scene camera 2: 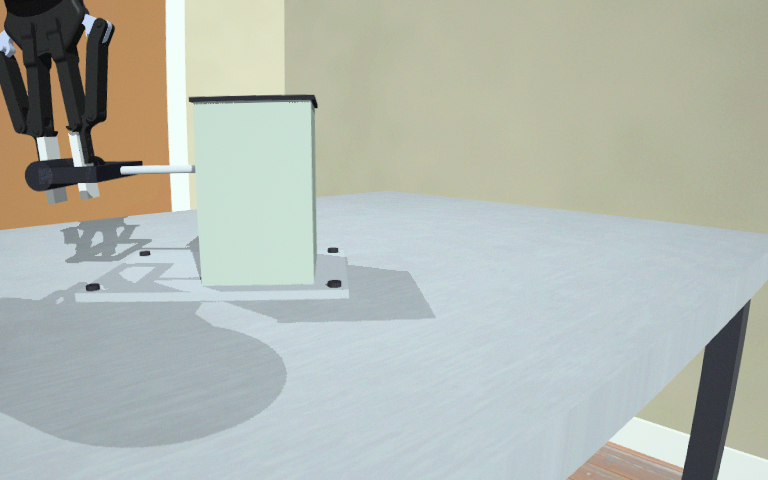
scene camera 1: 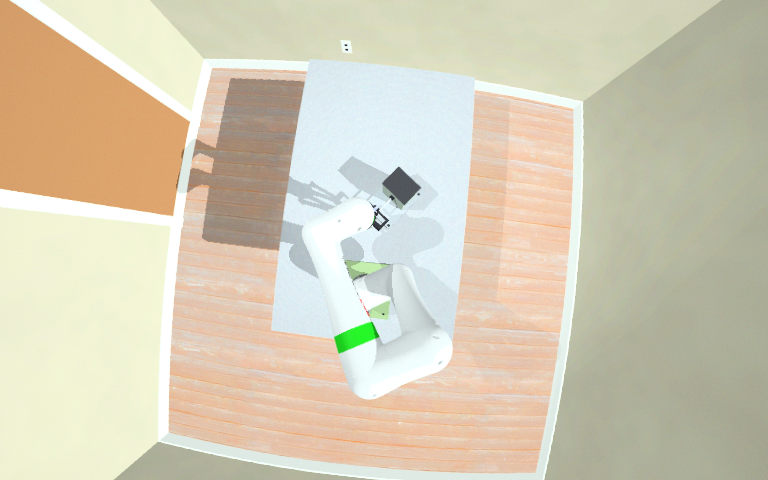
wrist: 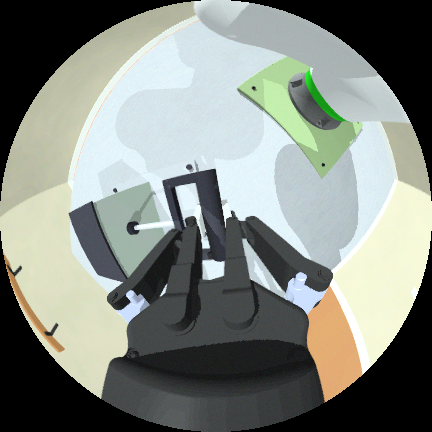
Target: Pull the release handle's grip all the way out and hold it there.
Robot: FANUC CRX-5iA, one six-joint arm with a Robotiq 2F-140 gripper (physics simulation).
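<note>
The release handle's grip [scene camera 1: 379,228] [scene camera 2: 42,175] [wrist: 211,210] is a dark open frame with a thick round bar at its outer end. A white rod [scene camera 2: 158,169] [wrist: 152,226] joins it to the pale green housing [scene camera 2: 254,192] [wrist: 127,210], and a long stretch of the rod shows outside the housing. My gripper [scene camera 2: 72,190] [wrist: 213,209] points down and is shut on the grip's round bar, with one white fingertip on each side, one of them through the frame's opening. In scene camera 1 my arm covers most of the gripper.
The housing stands on a light base plate [scene camera 2: 209,296] with dark bolts, on the grey table [scene camera 1: 385,113] [scene camera 2: 509,283]. My arm's green mounting plate [scene camera 1: 368,267] [wrist: 280,105] is on the same table. A dark table leg [scene camera 2: 713,390] shows at the right in scene camera 2.
</note>
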